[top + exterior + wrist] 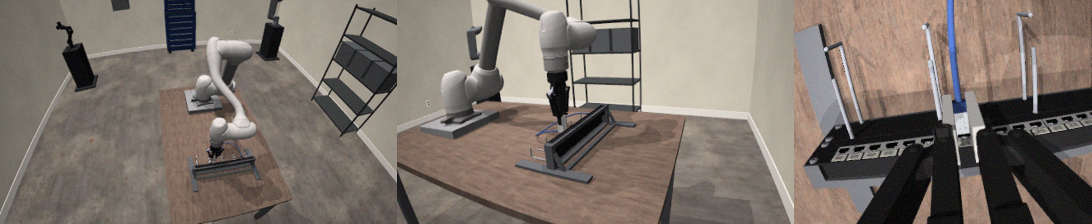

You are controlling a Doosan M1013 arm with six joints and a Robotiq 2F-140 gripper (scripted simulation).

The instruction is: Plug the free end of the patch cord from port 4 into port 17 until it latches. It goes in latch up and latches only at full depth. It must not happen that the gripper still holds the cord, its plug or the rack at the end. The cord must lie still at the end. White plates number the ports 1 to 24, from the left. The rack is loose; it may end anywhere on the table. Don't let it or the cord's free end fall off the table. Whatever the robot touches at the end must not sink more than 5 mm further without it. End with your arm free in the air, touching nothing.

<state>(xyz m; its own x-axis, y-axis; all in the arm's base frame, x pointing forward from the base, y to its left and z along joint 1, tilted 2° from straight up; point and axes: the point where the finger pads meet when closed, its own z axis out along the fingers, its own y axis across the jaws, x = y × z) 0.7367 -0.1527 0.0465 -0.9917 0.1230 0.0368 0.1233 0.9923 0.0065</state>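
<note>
My hand is 3 cm above the plug and 1 cm short of it.
</note>
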